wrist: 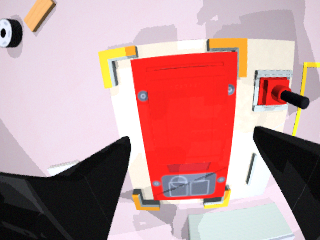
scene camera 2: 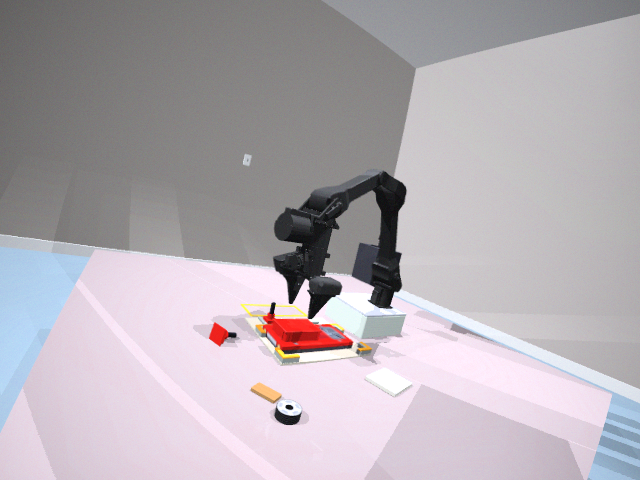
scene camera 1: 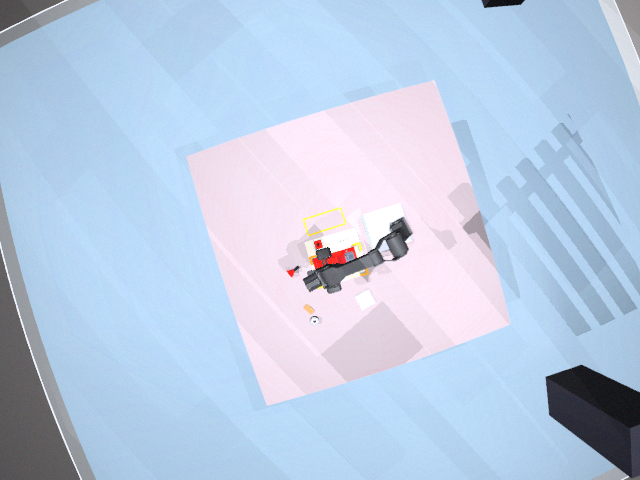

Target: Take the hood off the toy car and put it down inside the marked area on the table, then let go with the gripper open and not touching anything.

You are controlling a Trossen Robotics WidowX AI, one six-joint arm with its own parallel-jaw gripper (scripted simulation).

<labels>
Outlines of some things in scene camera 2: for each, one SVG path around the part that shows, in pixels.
My gripper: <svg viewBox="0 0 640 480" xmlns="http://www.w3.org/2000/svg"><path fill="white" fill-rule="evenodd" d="M303 243L302 246L296 247L295 252L274 256L273 263L275 272L278 272L286 280L289 304L293 304L305 279L309 281L310 290L307 290L310 295L307 318L313 319L332 297L341 294L343 286L341 282L331 277L322 277L326 275L326 272L323 271L325 258L330 258L330 254L327 253L328 248L320 248Z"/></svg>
A red hood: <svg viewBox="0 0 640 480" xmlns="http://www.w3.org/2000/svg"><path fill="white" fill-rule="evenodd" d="M272 320L273 331L284 342L318 341L320 332L322 332L308 319Z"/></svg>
A white tile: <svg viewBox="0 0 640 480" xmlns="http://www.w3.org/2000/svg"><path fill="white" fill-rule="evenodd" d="M365 378L369 383L372 383L393 397L396 397L412 386L411 381L406 380L404 377L402 378L387 368L379 369Z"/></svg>
</labels>
